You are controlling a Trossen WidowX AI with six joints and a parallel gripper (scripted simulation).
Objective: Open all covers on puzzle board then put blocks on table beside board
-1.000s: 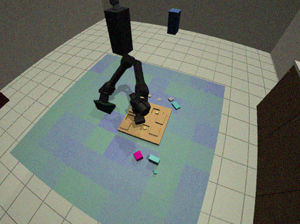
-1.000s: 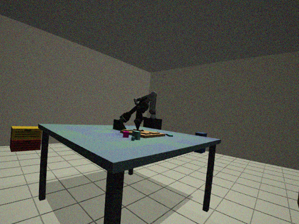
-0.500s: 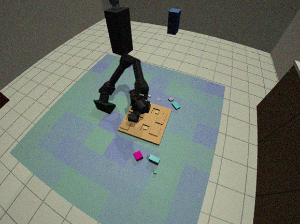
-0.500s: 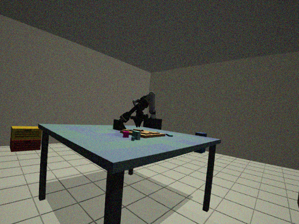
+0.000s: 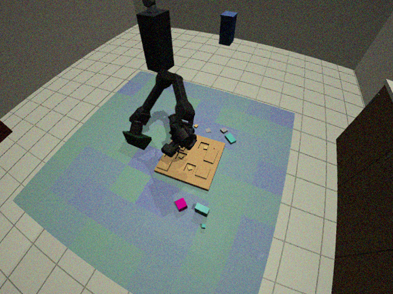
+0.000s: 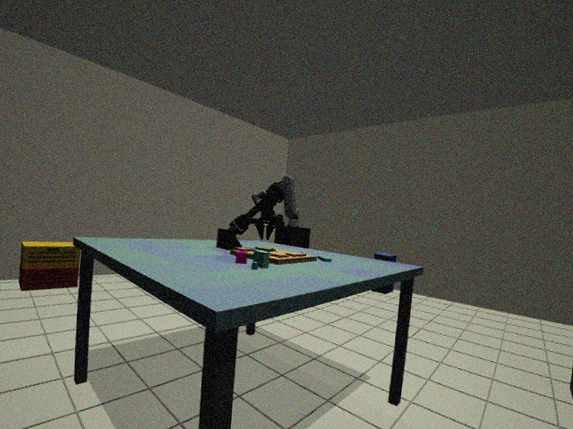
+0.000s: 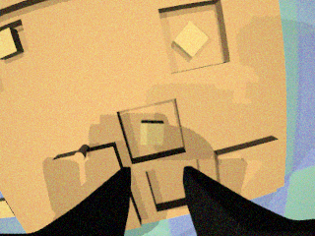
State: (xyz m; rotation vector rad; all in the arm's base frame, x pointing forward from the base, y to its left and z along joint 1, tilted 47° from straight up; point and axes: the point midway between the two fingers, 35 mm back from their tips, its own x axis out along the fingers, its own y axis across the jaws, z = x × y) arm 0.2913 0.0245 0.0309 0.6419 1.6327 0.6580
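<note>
Now: the tan puzzle board 60 mm below my gripper tip, 50 mm ahead of it and 10 mm to the left of it. Round my gripper tip: cyan block: 250 mm ahead, 190 mm to the right, 50 mm below; oblong orange block: 190 mm to the left, 100 mm behind, 80 mm below; magenta block: 220 mm to the right, 150 mm ahead, 60 mm below.
</note>
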